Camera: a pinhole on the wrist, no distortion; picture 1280 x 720 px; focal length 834.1 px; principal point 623.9 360.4 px. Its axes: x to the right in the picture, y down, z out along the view. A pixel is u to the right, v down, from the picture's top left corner.
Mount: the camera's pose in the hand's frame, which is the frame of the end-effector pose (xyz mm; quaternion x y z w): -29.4 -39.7 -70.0 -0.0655 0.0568 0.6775 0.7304
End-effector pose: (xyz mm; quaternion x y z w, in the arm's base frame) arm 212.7 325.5 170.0 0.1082 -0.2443 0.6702 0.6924
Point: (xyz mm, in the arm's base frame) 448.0 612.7 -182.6
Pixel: behind the camera
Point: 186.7 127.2 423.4
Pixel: 485.4 391.5
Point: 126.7 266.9 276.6
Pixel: 873.1 256.0
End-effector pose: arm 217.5 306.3 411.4 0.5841 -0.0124 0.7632 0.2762
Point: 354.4 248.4 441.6
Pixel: 625.7 317.0
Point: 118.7 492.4 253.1
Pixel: behind the camera
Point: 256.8 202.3 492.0
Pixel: 1108.3 154.5
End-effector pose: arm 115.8 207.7 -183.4 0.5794 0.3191 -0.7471 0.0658
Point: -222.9 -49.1 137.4
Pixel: 378.0 698.2
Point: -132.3 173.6 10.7
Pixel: 92.9 535.6
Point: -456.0 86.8 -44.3
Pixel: 211.2 247.9
